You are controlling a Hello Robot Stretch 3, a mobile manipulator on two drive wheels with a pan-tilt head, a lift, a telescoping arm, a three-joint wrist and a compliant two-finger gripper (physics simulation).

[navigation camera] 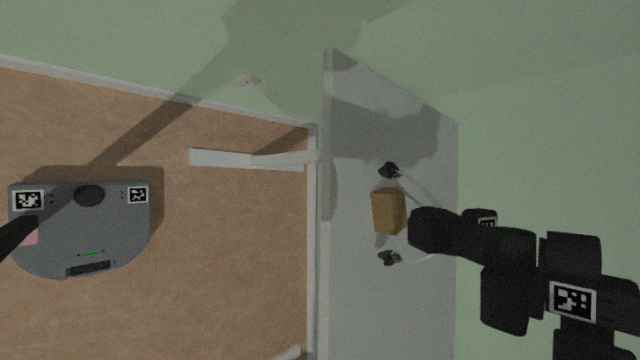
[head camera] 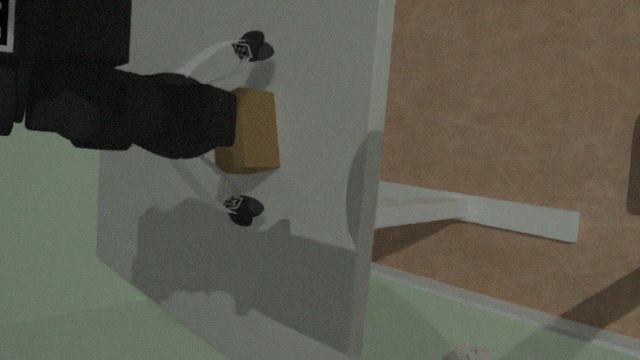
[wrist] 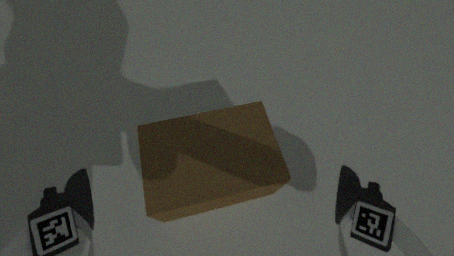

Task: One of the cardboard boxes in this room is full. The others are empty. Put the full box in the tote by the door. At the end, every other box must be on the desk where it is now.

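Places are measured from the robot's base along level axes (x ahead, y left, z up), in millimetres.
Pixels of known places: gripper, fingertip midpoint: point(navigation camera: 383, 212) point(head camera: 256, 130) point(wrist: 217, 188); robot's base, link origin: point(navigation camera: 89, 194).
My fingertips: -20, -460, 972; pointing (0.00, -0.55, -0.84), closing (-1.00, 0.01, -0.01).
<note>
Ahead of a thing's pixels: the offset from my fingertips to its middle, as dx, dy, dz. "*": to the spot under its first point. Level surfaces: height alone.
A brown cardboard box {+4, -18, +3} point(head camera: 261, 130) point(navigation camera: 388, 211) point(wrist: 212, 155) rests on the grey desk {dz -22} point(head camera: 320, 200) point(navigation camera: 390, 310) point(wrist: 370, 75), slightly turned in the wrist view. My gripper point(head camera: 251, 128) point(navigation camera: 389, 214) point(wrist: 217, 188) is open wide, pointing down over the desk. In the head and navigation views its fingertips appear on opposite sides of the box, with gaps on both sides. In the wrist view the box appears between the fingers and mostly a little above the line joining them. The fingertips' exact height is hard to tell. The wrist hides part of the box in the head view. The tote does not show.
The green wall point(head camera: 45, 210) point(navigation camera: 525, 125) runs along the desk's back and end. A white desk leg {* +178, -36, -947} point(head camera: 520, 220) point(navigation camera: 220, 158) stands on the brown floor {dz -972} point(head camera: 500, 100) point(navigation camera: 225, 250). My grey base point(navigation camera: 95, 225) is at the left of the navigation view. An outlet {+437, +22, -572} point(navigation camera: 247, 81) is on the wall.
</note>
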